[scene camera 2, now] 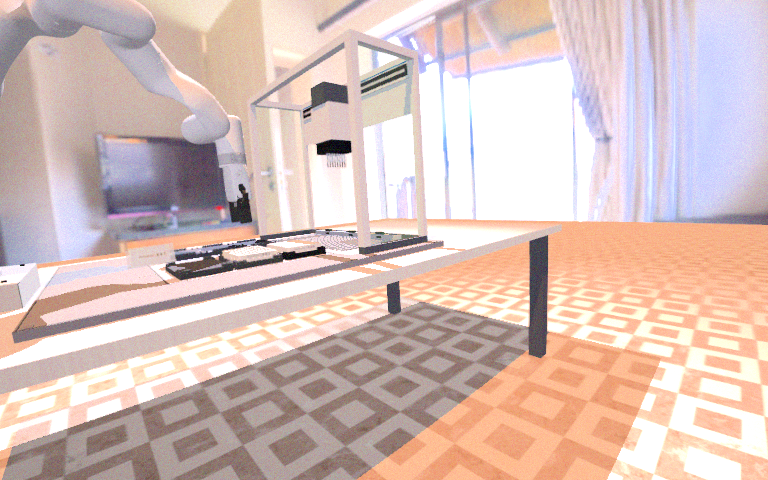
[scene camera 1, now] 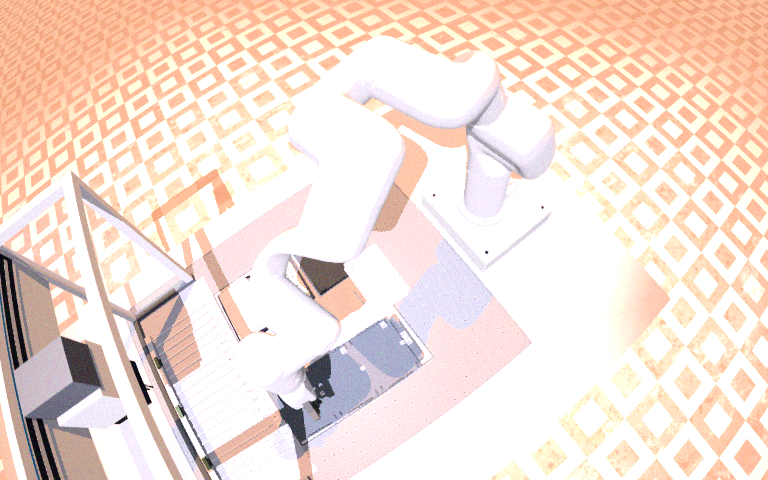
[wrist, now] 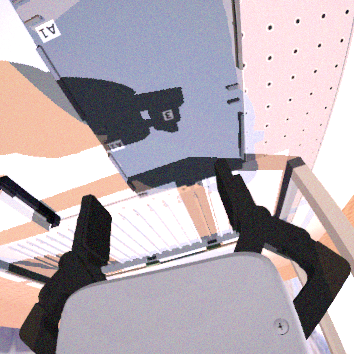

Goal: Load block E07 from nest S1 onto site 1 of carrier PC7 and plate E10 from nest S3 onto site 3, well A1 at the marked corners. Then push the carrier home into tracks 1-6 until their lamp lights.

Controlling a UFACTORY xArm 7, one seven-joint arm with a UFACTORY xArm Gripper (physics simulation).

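Frame: origin at the arm's base, x left, y back, z up, level; centimetres.
Seen in the pictures: gripper, fingertip midpoint: [scene camera 2: 241,222] [wrist: 157,189]; arm's base, link origin: [scene camera 1: 482,202].
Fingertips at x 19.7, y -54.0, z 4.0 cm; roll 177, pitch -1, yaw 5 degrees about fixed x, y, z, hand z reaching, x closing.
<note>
Offsets run from my fingertips to a thing's top centre.
My gripper [scene camera 1: 318,400] [scene camera 2: 240,219] [wrist: 157,189] is open and empty, high above the track end of the carrier. The flat blue-grey carrier {dy +7.3, dx +1.3, dz -4.7 cm} [scene camera 1: 390,353] [wrist: 200,55] shows a bare surface around its "3" label, with "A1" tags along one edge; the gripper's shadow falls across it. A pale plate {dy +3.9, dx -25.0, dz -5.1 cm} [scene camera 2: 250,253] sits in the middle dark nest, and another pale plate {dy -6.9, dx -23.2, dz -5.1 cm} [scene camera 2: 294,246] sits in the nest nearer the gantry. The third nest {dy +14.6, dx -26.3, dz -5.9 cm} [scene camera 1: 322,277] [scene camera 2: 195,267] looks dark and low inside. The arm hides much of the nests in scene camera 1. Plate names are unreadable.
The grooved white track deck [scene camera 1: 212,362] [wrist: 145,220] lies beyond the carrier's far end, with small dark green blocks along its back. A gantry frame [scene camera 1: 101,271] [scene camera 2: 353,147] stands over that end and carries a boxy head [scene camera 1: 53,376] [scene camera 2: 330,121] with thin tips.
</note>
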